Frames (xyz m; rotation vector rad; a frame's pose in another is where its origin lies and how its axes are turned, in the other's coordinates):
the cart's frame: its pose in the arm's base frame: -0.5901 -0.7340 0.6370 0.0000 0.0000 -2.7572
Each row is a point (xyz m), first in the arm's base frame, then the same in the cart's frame.
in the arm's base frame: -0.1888 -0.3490 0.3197
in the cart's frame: -0.5164 -0.2064 -0.3173
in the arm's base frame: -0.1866 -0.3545 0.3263
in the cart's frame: -0.5164 -0.2005 -0.3107
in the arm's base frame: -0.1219 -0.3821 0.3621
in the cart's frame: -0.5660 -0.1506 -0.2749
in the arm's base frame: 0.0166 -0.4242 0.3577
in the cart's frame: -0.6786 -0.0597 -0.2793
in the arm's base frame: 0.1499 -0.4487 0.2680
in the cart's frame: -0.7930 0.0130 -0.3690
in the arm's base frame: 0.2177 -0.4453 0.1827
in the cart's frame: -0.8571 0.0353 -0.4543
